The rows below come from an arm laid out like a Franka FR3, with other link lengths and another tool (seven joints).
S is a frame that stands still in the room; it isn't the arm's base.
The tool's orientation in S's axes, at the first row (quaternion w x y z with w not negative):
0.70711, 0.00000, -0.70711, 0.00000
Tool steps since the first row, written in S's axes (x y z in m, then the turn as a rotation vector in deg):
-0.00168, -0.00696, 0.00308, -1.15, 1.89, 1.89
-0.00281, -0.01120, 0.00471, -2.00, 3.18, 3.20
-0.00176, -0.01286, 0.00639, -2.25, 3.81, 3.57
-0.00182, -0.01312, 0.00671, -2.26, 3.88, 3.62
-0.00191, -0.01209, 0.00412, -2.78, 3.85, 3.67
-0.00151, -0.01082, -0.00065, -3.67, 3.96, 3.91
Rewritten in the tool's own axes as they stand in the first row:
0.00308, -0.00696, 0.00168, 1.89, 1.89, 1.15
0.00471, -0.01120, 0.00281, 3.20, 3.18, 2.00
0.00639, -0.01286, 0.00176, 3.57, 3.81, 2.25
0.00671, -0.01312, 0.00182, 3.62, 3.88, 2.26
0.00412, -0.01209, 0.00191, 3.67, 3.85, 2.78
-0.00065, -0.01082, 0.00151, 3.91, 3.96, 3.67

